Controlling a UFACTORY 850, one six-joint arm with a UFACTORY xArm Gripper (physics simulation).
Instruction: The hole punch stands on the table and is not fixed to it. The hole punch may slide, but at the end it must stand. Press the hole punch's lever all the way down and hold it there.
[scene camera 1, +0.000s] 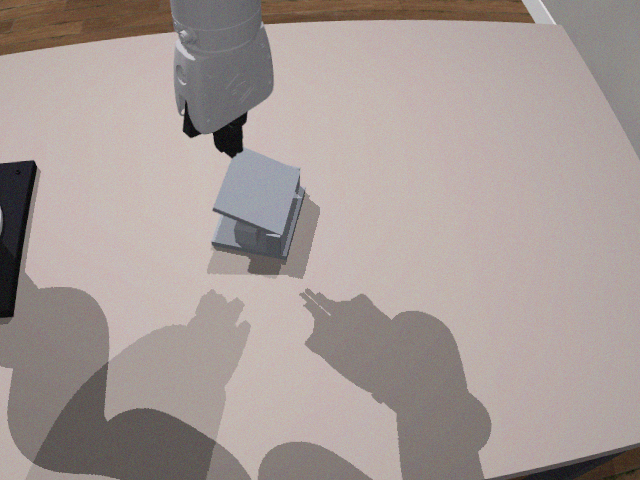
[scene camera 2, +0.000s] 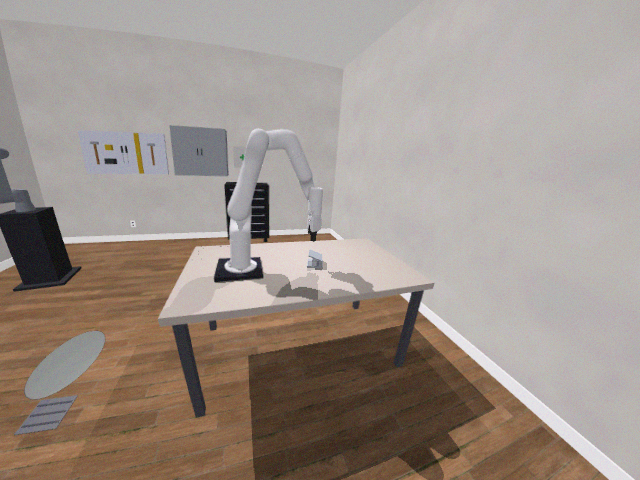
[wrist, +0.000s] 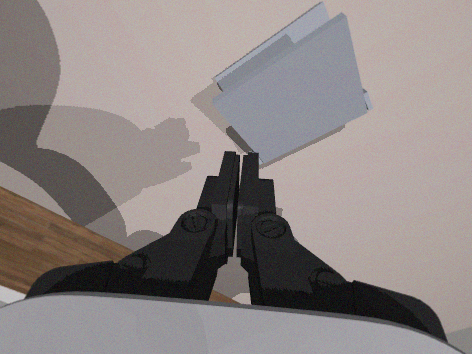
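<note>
The grey-blue hole punch (scene camera 1: 247, 234) (scene camera 2: 314, 264) (wrist: 311, 22) stands upright on the table. Its wide flat lever (scene camera 1: 258, 191) (scene camera 2: 314, 255) (wrist: 295, 95) is raised and slants: its left side is high in both scene views, with a gap above the base. My gripper (scene camera 1: 233, 155) (scene camera 2: 313, 240) (wrist: 241, 176) is shut, with nothing between the fingers. It points down and hangs above the table. In scene camera 2 the fingertips are a little above the lever, apart from it. In the wrist view they show beside the lever's lower corner.
The table (scene camera 1: 439, 206) (scene camera 2: 206, 304) carries my arm's black base plate (scene camera 1: 20, 232) (scene camera 2: 222, 276), left of the hole punch in both scene views. Arm shadows fall on the table's near part. A wall (scene camera 2: 491, 180) rises beyond the table's right side.
</note>
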